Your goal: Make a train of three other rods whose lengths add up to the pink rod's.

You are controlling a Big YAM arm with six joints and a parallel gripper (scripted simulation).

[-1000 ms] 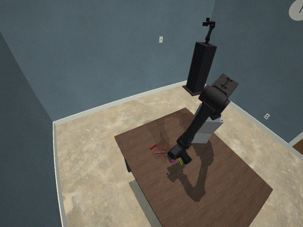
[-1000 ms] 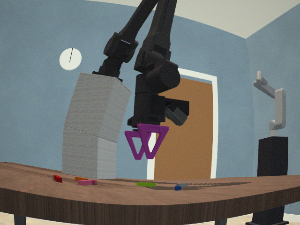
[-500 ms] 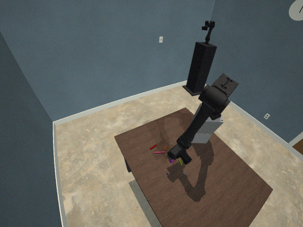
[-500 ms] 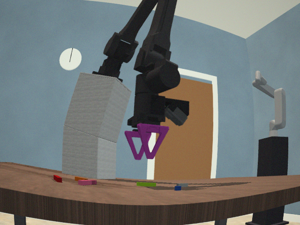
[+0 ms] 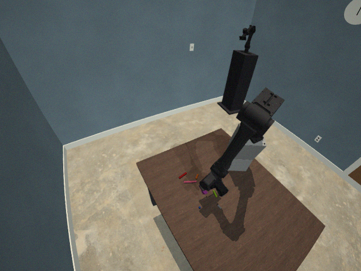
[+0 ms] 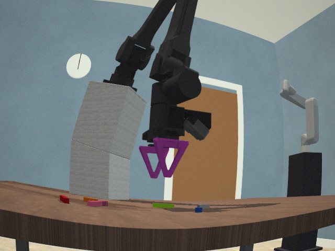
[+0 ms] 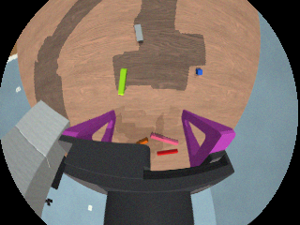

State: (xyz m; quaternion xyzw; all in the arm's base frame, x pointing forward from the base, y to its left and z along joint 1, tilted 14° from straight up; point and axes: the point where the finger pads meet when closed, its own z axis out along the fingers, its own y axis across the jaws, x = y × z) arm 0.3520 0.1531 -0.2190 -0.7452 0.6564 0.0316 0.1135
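The blue rod lies 90 mm ahead of my hand, 60 mm to the left of it and 70 mm below it. Round my hand: grey rod 30 mm behind, 110 mm to the left, 70 mm below; lime rod 50 mm behind, 20 mm to the left, 70 mm below; pink rod 60 mm ahead, 130 mm to the right, 70 mm below.
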